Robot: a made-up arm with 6 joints. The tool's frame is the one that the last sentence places.
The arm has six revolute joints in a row. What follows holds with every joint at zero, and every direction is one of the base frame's. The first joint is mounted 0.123 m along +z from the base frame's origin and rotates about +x. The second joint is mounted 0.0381 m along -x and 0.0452 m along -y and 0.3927 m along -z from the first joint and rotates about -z. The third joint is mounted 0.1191 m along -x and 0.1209 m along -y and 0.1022 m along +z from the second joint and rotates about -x. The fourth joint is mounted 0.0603 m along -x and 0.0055 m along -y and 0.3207 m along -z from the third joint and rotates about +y. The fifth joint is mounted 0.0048 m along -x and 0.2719 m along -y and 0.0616 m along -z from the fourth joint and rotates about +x. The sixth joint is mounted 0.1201 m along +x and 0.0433 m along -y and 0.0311 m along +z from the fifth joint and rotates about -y. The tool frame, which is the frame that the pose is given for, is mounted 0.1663 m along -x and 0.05 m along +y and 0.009 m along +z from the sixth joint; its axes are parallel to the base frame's.
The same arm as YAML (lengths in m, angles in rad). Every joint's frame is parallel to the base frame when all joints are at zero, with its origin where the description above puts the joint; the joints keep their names.
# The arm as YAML. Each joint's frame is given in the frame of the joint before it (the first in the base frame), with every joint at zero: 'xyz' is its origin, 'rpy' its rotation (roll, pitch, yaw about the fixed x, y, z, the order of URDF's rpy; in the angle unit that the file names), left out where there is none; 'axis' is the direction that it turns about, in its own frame. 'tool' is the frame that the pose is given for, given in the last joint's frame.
units:
  length: m
  angle: rad
joints:
  - name: joint 1
    type: revolute
    origin:
      xyz: [0.0, 0.0, 0.123]
    axis: "+x"
  - name: joint 2
    type: revolute
    origin:
      xyz: [-0.0381, -0.0452, -0.3927]
    axis: "-z"
  - name: joint 3
    type: revolute
    origin:
      xyz: [-0.1191, -0.1209, 0.1022]
    axis: "-x"
  - name: joint 4
    type: revolute
    origin:
      xyz: [-0.0603, -0.0055, -0.3207]
    axis: "+y"
  - name: joint 5
    type: revolute
    origin:
      xyz: [-0.0048, -0.2719, -0.0616]
    axis: "+x"
  - name: joint 6
    type: revolute
    origin:
      xyz: [0.1201, -0.0433, 0.0311]
    axis: "-y"
tool:
  origin:
    xyz: [-0.1663, 0.05, 0.009]

